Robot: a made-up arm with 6 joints. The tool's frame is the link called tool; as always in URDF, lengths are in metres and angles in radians.
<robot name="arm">
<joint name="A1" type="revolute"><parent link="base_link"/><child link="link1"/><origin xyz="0.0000 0.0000 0.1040" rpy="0.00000 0.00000 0.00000"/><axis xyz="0 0 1"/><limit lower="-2.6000" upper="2.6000" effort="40" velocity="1.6"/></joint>
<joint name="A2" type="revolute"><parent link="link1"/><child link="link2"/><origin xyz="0.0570 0.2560 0.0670" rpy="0.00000 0.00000 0.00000"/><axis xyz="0 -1 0"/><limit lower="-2.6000" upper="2.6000" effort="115" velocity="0.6"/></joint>
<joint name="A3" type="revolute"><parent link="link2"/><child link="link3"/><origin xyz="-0.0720 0.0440 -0.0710" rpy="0.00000 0.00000 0.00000"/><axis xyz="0 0 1"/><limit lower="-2.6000" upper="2.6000" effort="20" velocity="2.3"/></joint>
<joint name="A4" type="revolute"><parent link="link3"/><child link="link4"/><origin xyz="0.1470 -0.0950 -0.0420" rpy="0.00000 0.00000 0.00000"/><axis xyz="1 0 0"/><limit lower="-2.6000" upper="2.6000" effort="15" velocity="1"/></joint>
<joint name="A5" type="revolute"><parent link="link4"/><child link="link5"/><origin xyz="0.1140 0.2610 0.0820" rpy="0.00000 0.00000 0.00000"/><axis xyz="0 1 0"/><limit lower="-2.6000" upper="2.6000" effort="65" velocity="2.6"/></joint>
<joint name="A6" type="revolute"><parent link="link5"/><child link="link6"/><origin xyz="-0.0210 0.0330 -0.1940" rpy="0.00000 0.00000 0.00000"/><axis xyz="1 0 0"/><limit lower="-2.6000" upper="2.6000" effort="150" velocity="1.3"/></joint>
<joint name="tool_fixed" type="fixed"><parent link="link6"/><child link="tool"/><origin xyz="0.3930 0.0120 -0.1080" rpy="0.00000 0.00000 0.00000"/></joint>
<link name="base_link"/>
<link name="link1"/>
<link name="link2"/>
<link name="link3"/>
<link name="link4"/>
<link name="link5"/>
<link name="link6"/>
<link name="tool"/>
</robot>
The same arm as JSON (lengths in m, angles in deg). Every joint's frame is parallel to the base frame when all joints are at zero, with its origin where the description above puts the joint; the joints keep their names.
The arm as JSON. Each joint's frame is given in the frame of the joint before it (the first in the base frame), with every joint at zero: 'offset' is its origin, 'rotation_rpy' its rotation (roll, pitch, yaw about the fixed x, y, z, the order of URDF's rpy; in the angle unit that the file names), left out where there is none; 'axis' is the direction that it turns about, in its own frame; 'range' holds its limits. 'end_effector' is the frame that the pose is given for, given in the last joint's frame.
{
  "length_unit": "m",
  "angle_unit": "deg",
  "chain": [
    {
      "id": "A1",
      "offset": [
        0.0,
        0.0,
        0.104
      ],
      "axis": "+z",
      "range": [
        -148.97,
        148.97
      ]
    },
    {
      "id": "A2",
      "offset": [
        0.057,
        0.256,
        0.067
      ],
      "axis": "-y",
      "range": [
        -148.97,
        148.97
      ]
    },
    {
      "id": "A3",
      "offset": [
        -0.072,
        0.044,
        -0.071
      ],
      "axis": "+z",
      "range": [
        -148.97,
        148.97
      ]
    },
    {
      "id": "A4",
      "offset": [
        0.147,
        -0.095,
        -0.042
      ],
      "axis": "+x",
      "range": [
        -148.97,
        148.97
      ]
    },
    {
      "id": "A5",
      "offset": [
        0.114,
        0.261,
        0.082
      ],
      "axis": "+y",
      "range": [
        -148.97,
        148.97
      ]
    },
    {
      "id": "A6",
      "offset": [
        -0.021,
        0.033,
        -0.194
      ],
      "axis": "+x",
      "range": [
        -148.97,
        148.97
      ]
    }
  ],
  "end_effector": {
    "offset": [
      0.393,
      0.012,
      -0.108
    ]
  }
}

